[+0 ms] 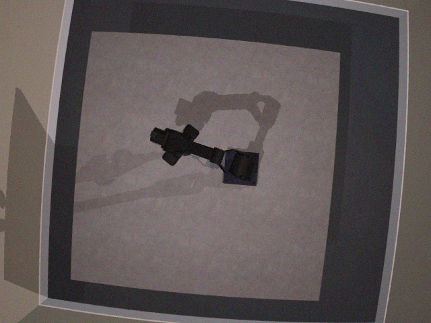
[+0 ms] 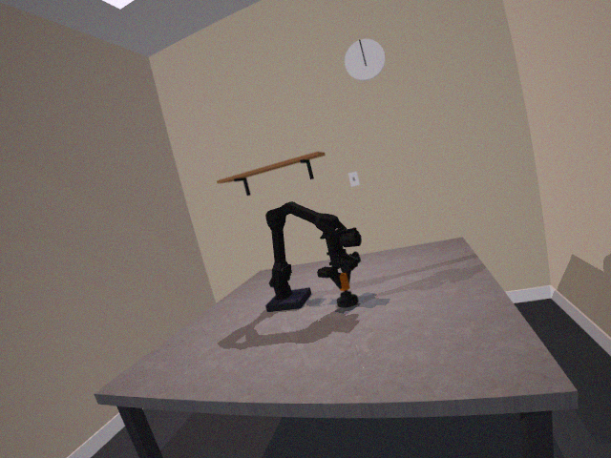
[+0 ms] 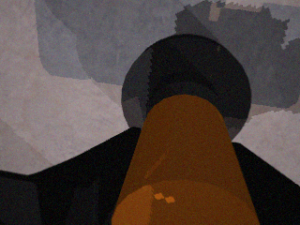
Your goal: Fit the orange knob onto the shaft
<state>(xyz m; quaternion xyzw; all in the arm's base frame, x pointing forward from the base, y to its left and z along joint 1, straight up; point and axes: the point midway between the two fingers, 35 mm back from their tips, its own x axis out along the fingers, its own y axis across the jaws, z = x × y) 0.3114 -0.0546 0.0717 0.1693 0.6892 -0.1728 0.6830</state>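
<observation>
My gripper tip is now 2 cm below the orange knob. Round my gripper tip: round dark pedestal (4 cm below).
</observation>
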